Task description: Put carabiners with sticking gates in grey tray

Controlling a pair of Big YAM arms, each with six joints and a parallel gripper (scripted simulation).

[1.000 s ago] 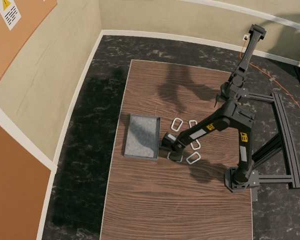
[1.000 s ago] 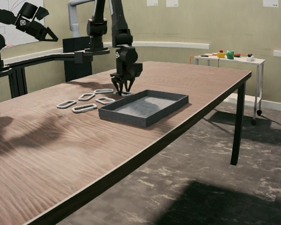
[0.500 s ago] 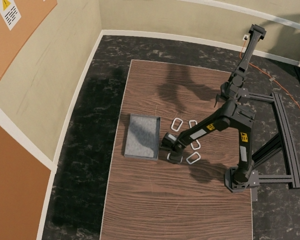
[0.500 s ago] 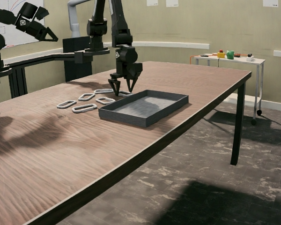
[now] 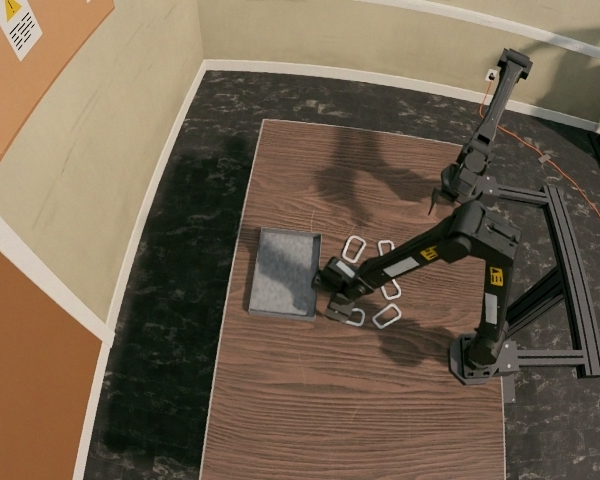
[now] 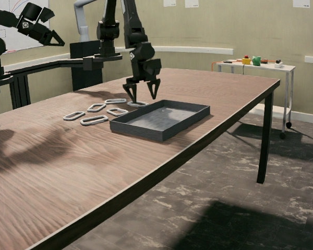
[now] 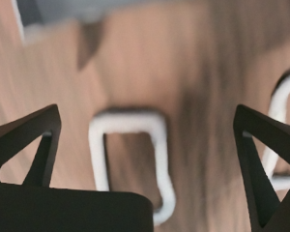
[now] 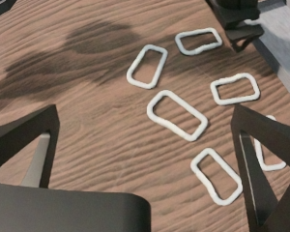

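Now: left hand 16 cm short of the grey tray, 9 cm to the left of it and 3 cm above it.
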